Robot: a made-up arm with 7 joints.
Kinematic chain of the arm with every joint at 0, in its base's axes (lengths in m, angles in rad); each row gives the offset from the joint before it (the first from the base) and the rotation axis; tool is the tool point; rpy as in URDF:
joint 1: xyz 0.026 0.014 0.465 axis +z
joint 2: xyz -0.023 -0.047 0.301 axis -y
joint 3: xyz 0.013 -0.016 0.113 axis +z
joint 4: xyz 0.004 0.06 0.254 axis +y
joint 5: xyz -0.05 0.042 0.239 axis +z
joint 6: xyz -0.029 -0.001 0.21 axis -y
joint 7: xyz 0 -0.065 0.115 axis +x
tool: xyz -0.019 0.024 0.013 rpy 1.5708 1.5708 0
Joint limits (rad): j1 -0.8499..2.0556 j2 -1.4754..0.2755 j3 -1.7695..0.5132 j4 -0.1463..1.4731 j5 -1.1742..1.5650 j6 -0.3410..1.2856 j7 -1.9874..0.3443
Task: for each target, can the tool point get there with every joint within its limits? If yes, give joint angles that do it. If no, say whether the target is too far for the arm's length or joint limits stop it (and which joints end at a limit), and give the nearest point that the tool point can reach.
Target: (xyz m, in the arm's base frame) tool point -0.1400 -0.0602 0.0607
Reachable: no: joint limits stop it (at a limit: joint 1, joint 2, joint 4, joint 5, joint 6, joint 7) | nearest point -0.2805 0.3401 0.2779 | short by 0.477 m
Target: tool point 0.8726 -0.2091 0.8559
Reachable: yes | joints 0.0498 -1.1846 -0.8721 0.9043 0.1315 0.8462 -0.0919
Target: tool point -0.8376 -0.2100 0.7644
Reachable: no: joint limits stop it (at a limit: joint 1, joint 2, joint 3, joint 4, joint 5, joint 7) | nearest point -0.5877 -0.1920 1.1417 | short by 0.453 m
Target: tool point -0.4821 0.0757 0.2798
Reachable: no: joint limits stop it (at a limit: joint 1, joint 2, joint 3, joint 4, joint 5, joint 6, joint 7) | nearest point -0.4570 0.2639 0.3362 | short by 0.198 m
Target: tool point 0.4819 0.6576 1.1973
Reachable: yes | joints 1.2828 -0.9682 -1.4101 0.5634 0.3055 0.2864 -1.2017
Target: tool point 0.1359 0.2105 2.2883
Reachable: no: too far | nearest point 0.1122 0.1378 1.7312 | short by 0.562 m
